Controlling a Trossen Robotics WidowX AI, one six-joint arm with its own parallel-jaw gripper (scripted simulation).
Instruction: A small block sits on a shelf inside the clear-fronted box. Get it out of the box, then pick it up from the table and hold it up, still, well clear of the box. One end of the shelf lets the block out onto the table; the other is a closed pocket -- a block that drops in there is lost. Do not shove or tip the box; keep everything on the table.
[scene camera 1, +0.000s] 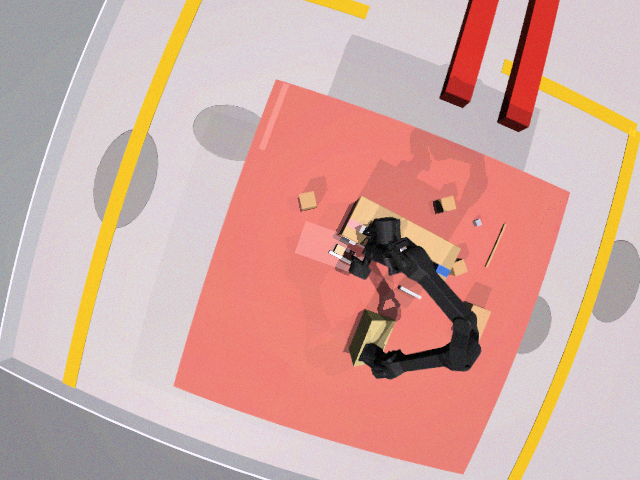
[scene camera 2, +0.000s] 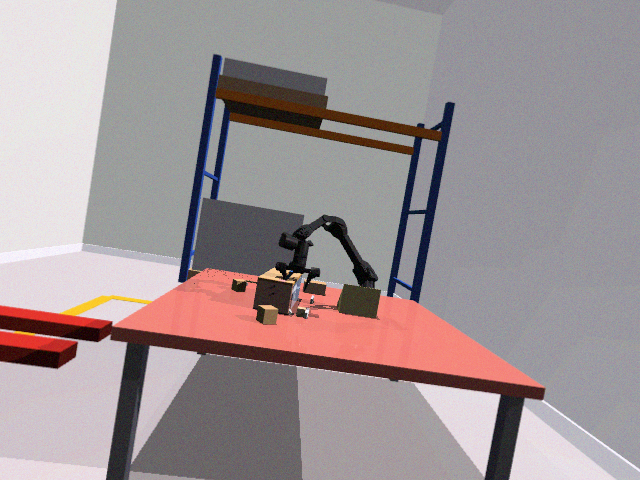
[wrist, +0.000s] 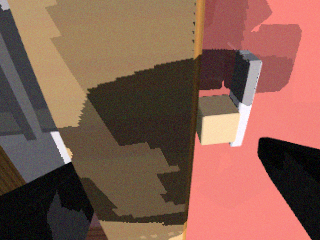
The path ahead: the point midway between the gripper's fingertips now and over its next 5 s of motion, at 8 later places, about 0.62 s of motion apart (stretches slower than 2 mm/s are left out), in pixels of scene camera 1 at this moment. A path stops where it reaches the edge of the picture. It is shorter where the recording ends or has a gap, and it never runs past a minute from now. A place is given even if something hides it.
The gripper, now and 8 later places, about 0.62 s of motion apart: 358, 244; 357, 246; 353, 247; 351, 248; 348, 248; 346, 248; 345, 248; 342, 247; 341, 246
